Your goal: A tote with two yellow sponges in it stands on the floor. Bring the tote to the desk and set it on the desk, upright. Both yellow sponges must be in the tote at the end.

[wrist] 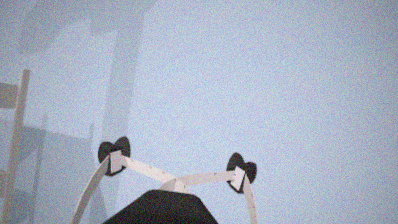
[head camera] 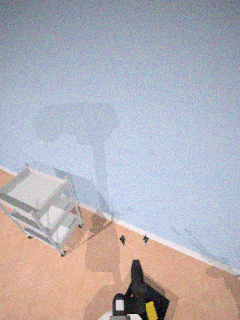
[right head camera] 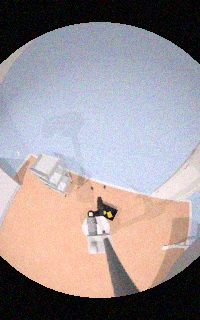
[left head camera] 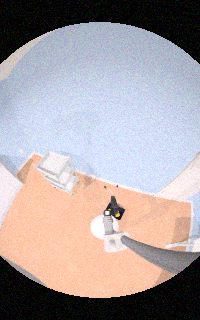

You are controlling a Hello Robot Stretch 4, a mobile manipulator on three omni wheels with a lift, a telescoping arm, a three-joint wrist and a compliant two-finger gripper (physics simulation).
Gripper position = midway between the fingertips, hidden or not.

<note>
I see my gripper (wrist: 179,157) and a white three-shelf wheeled cart (left head camera: 54,165).
The white three-shelf wheeled cart also shows in the right head camera view (right head camera: 45,166).
</note>
